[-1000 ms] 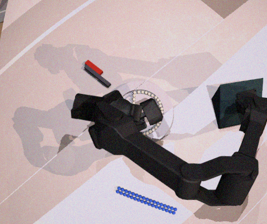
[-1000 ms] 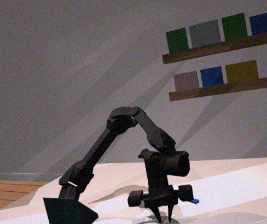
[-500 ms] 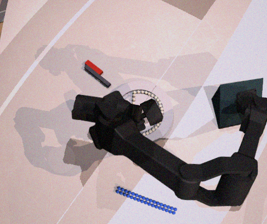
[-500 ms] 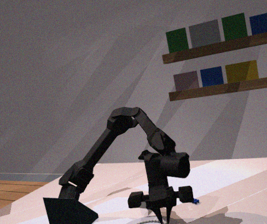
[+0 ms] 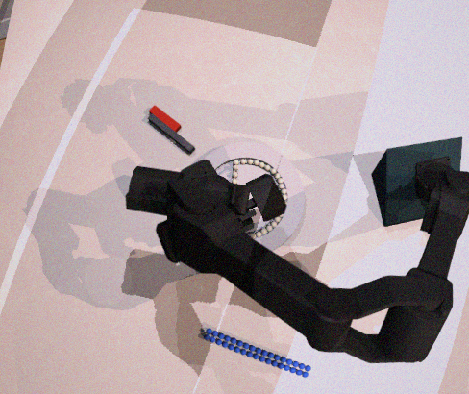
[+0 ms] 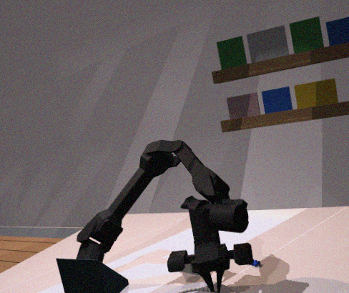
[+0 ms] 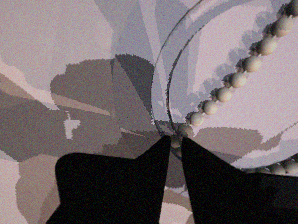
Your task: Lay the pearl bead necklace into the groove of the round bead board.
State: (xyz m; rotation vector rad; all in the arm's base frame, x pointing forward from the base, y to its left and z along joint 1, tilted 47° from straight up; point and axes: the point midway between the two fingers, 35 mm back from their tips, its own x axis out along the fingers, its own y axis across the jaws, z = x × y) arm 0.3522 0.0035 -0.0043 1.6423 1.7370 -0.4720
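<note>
The round bead board is 40 mm behind my gripper tip, 50 mm to the right of it and 10 mm below it. The rest, counted from my gripper tip: small beige cube (120 mm behind, 140 mm to the left); grey block (70 mm ahead, 210 mm to the right, 10 mm below).
</note>
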